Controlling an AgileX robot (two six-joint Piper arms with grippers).
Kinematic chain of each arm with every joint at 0, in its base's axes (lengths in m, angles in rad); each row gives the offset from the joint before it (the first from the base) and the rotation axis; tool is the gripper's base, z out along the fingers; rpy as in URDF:
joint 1: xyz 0 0 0.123 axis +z
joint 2: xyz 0 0 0 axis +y
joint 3: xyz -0.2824 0 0.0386 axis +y
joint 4: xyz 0.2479 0 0.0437 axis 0.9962 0 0.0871
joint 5: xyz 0 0 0 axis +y
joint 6: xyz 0.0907 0 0.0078 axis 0.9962 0 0.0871
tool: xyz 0 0 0 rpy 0 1.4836 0
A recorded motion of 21 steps. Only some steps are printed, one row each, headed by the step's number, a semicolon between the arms.
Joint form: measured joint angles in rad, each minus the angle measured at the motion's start. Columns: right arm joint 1, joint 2, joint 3, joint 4, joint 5, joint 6; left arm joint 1, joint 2, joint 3, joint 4, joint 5, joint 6.
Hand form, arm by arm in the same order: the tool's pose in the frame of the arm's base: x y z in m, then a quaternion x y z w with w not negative. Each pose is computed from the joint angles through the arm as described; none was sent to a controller.
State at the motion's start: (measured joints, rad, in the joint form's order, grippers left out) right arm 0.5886 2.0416 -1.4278 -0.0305 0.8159 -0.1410; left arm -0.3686 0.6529 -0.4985 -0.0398 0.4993 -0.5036
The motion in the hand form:
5: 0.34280 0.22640 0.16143 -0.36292 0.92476 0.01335 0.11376; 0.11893 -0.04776 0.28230 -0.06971 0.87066 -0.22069 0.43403
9: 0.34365 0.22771 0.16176 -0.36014 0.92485 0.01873 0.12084; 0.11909 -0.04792 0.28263 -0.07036 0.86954 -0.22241 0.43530
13: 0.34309 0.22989 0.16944 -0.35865 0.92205 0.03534 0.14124; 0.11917 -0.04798 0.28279 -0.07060 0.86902 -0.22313 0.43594
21: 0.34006 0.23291 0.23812 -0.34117 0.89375 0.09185 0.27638; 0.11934 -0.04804 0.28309 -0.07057 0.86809 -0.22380 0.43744
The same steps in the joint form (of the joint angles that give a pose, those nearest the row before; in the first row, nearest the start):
5: 0.0000 0.0000 0.0000 0.0000 0.0000 0.0000; 0.0000 0.0000 0.0000 0.0000 -0.0124 0.0000
9: 0.0000 0.0000 0.0000 0.0090 -0.0163 0.0000; 0.0000 0.0000 0.0000 -0.0025 -0.0167 0.0000
13: 0.0000 -0.0208 0.0067 0.0419 -0.0497 -0.0194; 0.0001 0.0000 0.0000 -0.0036 -0.0188 0.0002
21: 0.0000 -0.1744 0.0087 0.1230 -0.1929 -0.0586; -0.0001 0.0000 0.0000 -0.0033 -0.0225 -0.0002

